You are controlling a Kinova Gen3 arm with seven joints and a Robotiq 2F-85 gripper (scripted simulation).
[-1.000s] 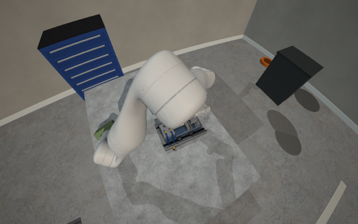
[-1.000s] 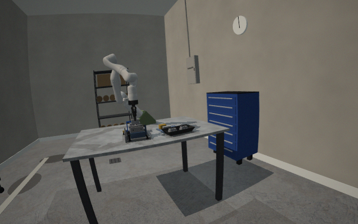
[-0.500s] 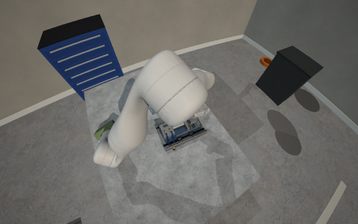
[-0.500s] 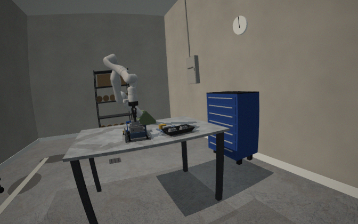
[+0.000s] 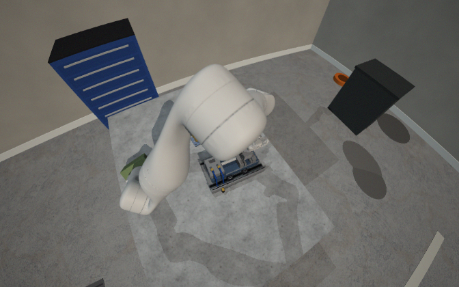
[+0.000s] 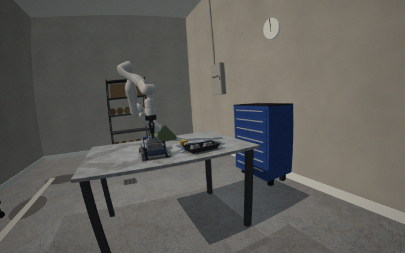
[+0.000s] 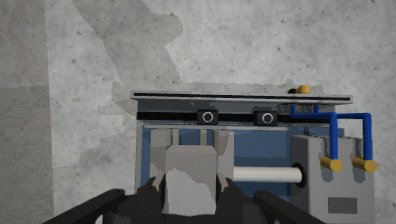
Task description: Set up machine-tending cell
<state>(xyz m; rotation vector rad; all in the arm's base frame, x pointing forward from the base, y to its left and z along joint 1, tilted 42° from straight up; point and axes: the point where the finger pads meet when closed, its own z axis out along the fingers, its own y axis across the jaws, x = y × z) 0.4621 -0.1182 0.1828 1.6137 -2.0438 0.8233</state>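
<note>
Now: the white rod 8 cm behind my hand, 6 cm below it and 3 cm to the left of it. Round my hand: brass blank: 29 cm to the left, 12 cm below, 11 cm behind; then vise: 10 cm below, 6 cm behind, 2 cm to the left.
</note>
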